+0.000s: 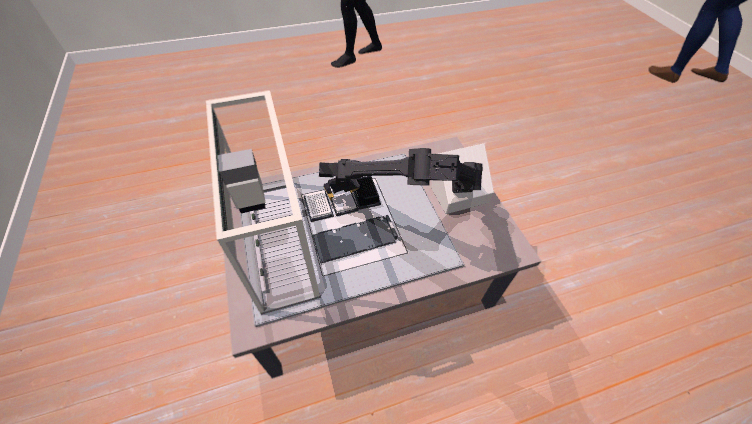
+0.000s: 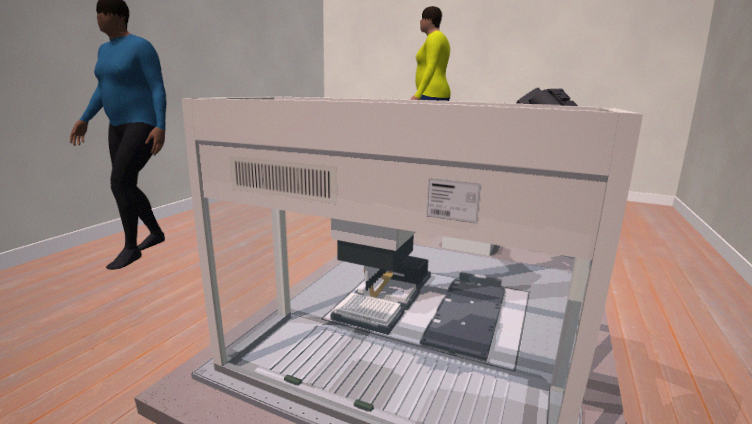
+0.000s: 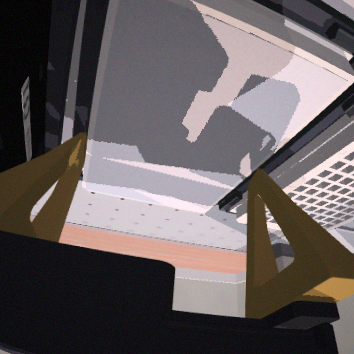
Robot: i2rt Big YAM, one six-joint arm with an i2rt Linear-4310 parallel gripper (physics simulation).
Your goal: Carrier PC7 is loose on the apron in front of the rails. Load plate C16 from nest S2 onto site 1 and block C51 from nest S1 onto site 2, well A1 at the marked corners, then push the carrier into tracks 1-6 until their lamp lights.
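Frame: origin at the arm's base, x ahead, y left, z up, level; metres.
Seen in the pictures: gripper, fingertip midpoint: (image 1: 340,195) (image 3: 172,158).
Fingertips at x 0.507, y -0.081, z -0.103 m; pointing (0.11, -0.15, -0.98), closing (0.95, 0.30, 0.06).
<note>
Pixels of each thing's top centre, then the offset from my fingertips to it.
- dark carrier, middle of its top: (image 2: 469,303) (image 1: 354,235) 0.027 m back, 0.227 m left, 0.014 m up
- white gridded piece, middle of its top: (image 3: 342,196) (image 2: 368,306) (image 1: 317,203) 0.101 m ahead, 0.034 m left, 0.010 m up
- black block, middle of its top: (image 2: 401,260) (image 1: 365,187) 0.112 m back, 0.006 m left, 0.038 m up
The dark carrier (image 1: 358,239) (image 2: 466,321) lies flat and unloaded on the pale apron in front of the rails (image 1: 284,268) (image 2: 379,368). Beside it stand three nests in a row. A white gridded piece (image 1: 318,204) (image 2: 367,308) (image 3: 325,190) is nearest the rails, a clear, pale plate (image 1: 344,203) (image 2: 402,291) (image 3: 150,100) is in the middle, and a black block (image 1: 369,192) (image 2: 413,268) is farthest. Labels and well A1 are not readable. My gripper (image 1: 342,191) (image 3: 172,158) is open and empty, its yellow fingers low over the middle plate; contact cannot be told.
A tall pale frame (image 1: 281,158) (image 2: 400,126) stands around the rails. A grey box-shaped head (image 1: 244,184) (image 2: 373,247) hangs inside it above the rails. The arm's pale base block (image 1: 459,202) stands at the table's opposite end. People stand on the floor beyond the table.
</note>
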